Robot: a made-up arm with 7 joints. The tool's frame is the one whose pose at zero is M. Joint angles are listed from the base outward.
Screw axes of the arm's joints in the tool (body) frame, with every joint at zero. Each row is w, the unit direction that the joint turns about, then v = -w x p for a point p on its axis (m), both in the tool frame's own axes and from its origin. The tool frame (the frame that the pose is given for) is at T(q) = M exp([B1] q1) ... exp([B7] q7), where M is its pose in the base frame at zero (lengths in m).
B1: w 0 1 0 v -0.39 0 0.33
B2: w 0 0 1 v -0.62 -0.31 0
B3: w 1 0 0 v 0 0.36 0.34
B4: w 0 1 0 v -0.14 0 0.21
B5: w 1 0 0 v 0 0.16 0.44
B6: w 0 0 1 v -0.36 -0.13 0
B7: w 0 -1 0 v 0.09 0 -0.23
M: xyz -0.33 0.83 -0.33 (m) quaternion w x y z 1 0 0 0
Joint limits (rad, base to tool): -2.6..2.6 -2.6..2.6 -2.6..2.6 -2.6..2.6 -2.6..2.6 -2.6..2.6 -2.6..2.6
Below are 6 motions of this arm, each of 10 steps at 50 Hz.
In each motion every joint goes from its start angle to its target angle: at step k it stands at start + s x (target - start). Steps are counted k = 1, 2, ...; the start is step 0. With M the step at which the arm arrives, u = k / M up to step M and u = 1 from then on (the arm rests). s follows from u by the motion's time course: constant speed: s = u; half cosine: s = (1 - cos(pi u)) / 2; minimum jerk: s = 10 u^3 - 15 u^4 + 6 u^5.
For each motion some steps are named. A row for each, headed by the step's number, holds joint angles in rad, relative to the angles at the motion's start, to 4 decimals.
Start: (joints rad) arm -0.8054 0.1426 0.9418 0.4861 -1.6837 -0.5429 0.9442
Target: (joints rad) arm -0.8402 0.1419 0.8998 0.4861 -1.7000 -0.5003 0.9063
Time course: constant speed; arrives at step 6
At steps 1, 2, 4, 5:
1: -0.0058 -0.0001 -0.0070 0.0000 -0.0027 0.0071 -0.0063
2: -0.0116 -0.0002 -0.0140 0.0000 -0.0054 0.0142 -0.0126
4: -0.0232 -0.0005 -0.0280 0.0000 -0.0109 0.0284 -0.0253
5: -0.0290 -0.0006 -0.0350 0.0000 -0.0136 0.0355 -0.0316

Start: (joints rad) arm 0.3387 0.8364 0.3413 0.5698 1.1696 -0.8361 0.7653
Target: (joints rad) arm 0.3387 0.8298 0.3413 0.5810 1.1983 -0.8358 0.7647
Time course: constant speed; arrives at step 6
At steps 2, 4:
2: 0.0000 -0.0022 0.0000 0.0037 0.0096 0.0001 -0.0002
4: 0.0000 -0.0044 0.0000 0.0075 0.0191 0.0002 -0.0004

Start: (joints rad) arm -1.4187 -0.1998 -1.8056 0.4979 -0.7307 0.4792 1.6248
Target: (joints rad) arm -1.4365 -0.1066 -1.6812 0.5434 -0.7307 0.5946 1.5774
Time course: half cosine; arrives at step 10
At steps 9, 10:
9: -0.0174 0.0909 0.1214 0.0444 0.0000 0.1126 -0.0462
10: -0.0178 0.0932 0.1244 0.0455 0.0000 0.1154 -0.0474

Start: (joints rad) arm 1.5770 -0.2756 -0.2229 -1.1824 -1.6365 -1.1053 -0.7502
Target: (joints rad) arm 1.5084 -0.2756 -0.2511 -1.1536 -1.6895 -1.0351 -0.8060
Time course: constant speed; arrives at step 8
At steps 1, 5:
1: -0.0086 0.0000 -0.0035 0.0036 -0.0066 0.0088 -0.0070
5: -0.0429 0.0000 -0.0176 0.0180 -0.0331 0.0439 -0.0349

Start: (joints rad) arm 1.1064 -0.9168 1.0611 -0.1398 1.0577 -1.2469 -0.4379
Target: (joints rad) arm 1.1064 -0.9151 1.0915 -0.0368 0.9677 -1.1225 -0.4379
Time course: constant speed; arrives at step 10
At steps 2, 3, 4, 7, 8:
2: 0.0000 0.0003 0.0061 0.0206 -0.0180 0.0249 0.0000
3: 0.0000 0.0005 0.0091 0.0309 -0.0270 0.0373 0.0000
4: 0.0000 0.0007 0.0122 0.0412 -0.0360 0.0498 0.0000
7: 0.0000 0.0012 0.0213 0.0721 -0.0630 0.0871 0.0000
8: 0.0000 0.0014 0.0243 0.0824 -0.0720 0.0995 0.0000

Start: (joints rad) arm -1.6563 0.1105 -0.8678 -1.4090 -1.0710 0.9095 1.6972
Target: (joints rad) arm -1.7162 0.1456 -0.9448 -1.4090 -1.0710 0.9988 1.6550
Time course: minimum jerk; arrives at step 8
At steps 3, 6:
3: -0.0165 0.0097 -0.0212 0.0000 0.0000 0.0246 -0.0116
6: -0.0537 0.0315 -0.0690 0.0000 0.0000 0.0801 -0.0378

